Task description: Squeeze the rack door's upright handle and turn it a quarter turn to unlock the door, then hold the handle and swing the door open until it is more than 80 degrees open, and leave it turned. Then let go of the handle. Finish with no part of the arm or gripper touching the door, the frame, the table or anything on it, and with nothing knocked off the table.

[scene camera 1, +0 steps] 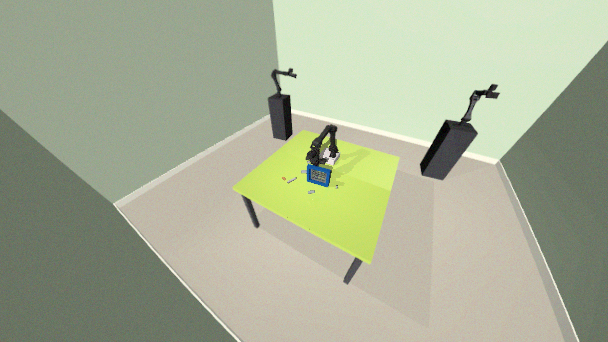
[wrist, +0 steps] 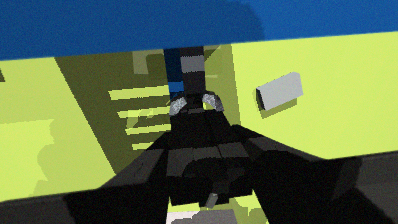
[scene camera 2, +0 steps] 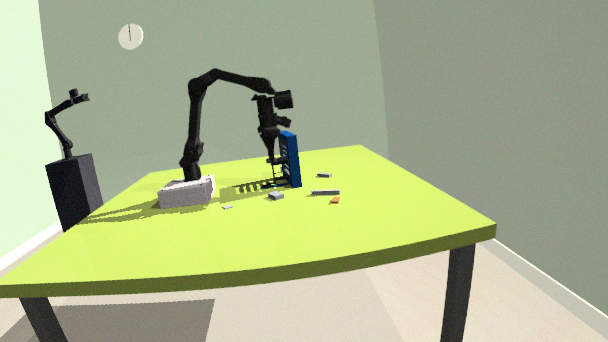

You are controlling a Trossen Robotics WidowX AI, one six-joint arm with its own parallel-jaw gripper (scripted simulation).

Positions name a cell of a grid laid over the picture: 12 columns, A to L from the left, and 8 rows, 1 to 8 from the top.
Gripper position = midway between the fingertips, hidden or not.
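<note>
The gripper is visible in scene camera 2 (scene camera 2: F4), and the wrist view (wrist: G5) shows the gripper as well.
</note>
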